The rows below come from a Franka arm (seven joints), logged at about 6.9 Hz.
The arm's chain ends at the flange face. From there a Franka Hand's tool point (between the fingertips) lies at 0.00 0.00 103.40 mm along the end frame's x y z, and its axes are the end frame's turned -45 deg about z.
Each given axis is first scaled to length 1.
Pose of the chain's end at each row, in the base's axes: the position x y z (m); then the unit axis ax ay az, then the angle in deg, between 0 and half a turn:
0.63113 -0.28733 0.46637 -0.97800 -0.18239 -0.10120 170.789
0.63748 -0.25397 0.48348 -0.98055 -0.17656 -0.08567 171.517
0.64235 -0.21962 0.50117 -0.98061 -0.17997 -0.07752 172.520
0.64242 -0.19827 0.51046 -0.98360 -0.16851 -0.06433 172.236
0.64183 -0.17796 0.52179 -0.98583 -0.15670 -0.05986 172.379
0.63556 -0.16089 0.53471 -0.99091 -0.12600 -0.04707 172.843
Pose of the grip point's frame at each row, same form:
0.64845 -0.26735 0.36641 -0.83159 -0.54136 -0.12400 175.922
0.65206 -0.23590 0.38272 -0.83658 -0.53723 -0.10730 175.916
0.65558 -0.20355 0.39989 -0.83571 -0.54064 -0.09647 176.486
0.65309 -0.18230 0.40886 -0.84291 -0.53125 -0.08527 175.646
0.65183 -0.16251 0.42004 -0.84957 -0.52127 -0.08067 175.582
0.64354 -0.14690 0.43257 -0.86626 -0.49504 -0.06734 175.451

